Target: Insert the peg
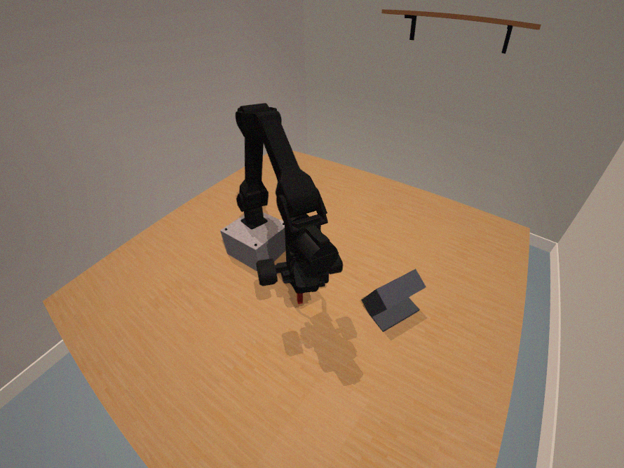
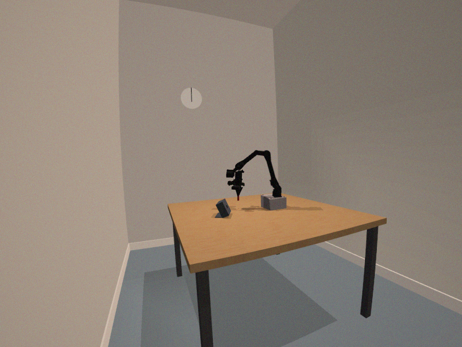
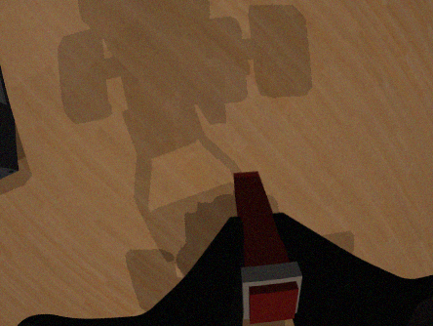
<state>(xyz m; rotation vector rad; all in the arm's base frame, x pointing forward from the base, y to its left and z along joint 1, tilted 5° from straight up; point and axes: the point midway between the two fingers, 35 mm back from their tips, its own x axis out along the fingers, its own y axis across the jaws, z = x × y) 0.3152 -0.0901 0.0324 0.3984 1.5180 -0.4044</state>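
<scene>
My gripper tip is now 15 cm short of the dark grey sloped panel, 19 cm to the right of it and 5 cm above it. Also, from my gripper tip: red square-sided peg (2 cm above).
</scene>
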